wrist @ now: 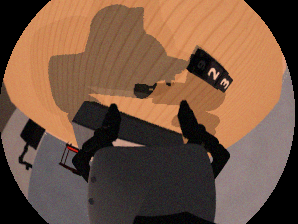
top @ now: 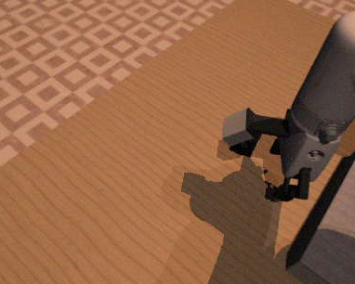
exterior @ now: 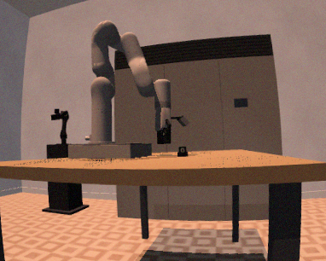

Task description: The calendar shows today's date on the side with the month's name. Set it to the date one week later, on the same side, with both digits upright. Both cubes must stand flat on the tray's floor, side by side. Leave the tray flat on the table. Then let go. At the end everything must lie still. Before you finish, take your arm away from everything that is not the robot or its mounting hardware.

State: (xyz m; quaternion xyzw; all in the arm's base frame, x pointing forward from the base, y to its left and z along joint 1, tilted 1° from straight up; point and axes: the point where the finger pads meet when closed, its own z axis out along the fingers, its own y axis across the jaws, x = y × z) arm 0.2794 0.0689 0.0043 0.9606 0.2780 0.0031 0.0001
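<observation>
Now: the black digit cube 90 mm ahead of my hand, 50 mm to the right of it and 40 mm below it. Also, from my hand: black cube 100 mm ahead, 80 mm to the right, 40 mm below.
</observation>
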